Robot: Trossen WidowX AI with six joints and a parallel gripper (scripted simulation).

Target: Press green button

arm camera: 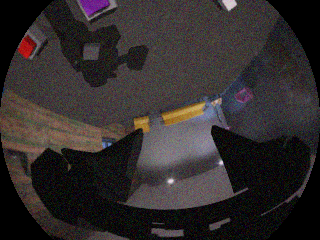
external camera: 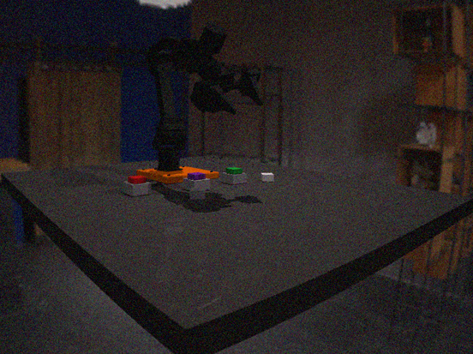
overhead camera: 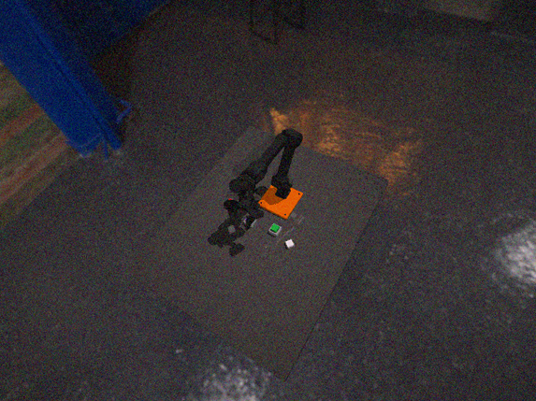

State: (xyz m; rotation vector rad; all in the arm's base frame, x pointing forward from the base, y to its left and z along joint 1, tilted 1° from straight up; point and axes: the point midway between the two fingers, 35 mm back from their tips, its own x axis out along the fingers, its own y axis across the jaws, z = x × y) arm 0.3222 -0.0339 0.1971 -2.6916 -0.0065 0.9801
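My gripper tip is 13 cm past the green button, 9 cm to the right of it and 16 cm above it. Round my gripper tip: purple button: 13 cm behind, 5 cm to the right, 16 cm below; grey block: 5 cm behind, 11 cm to the right, 19 cm below; white block: 10 cm behind, 19 cm to the left, 19 cm below.
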